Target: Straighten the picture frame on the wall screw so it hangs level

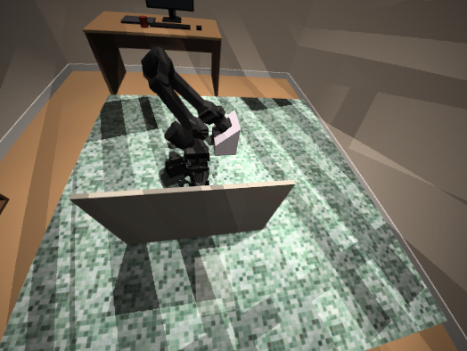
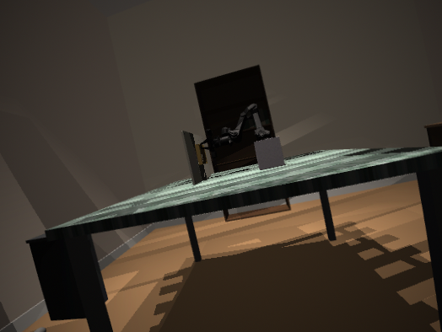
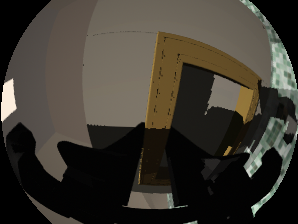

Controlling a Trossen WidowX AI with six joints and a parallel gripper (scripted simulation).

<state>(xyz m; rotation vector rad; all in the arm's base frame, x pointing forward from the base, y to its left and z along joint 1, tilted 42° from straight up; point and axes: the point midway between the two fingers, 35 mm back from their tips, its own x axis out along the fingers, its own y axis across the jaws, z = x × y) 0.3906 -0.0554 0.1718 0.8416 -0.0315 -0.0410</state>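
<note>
Right now my gripper tip is 50 mm above the gold picture frame. From my gripper tip the other things lie so: grey wall panel: 70 mm below, 20 mm ahead, 10 mm to the right.
</note>
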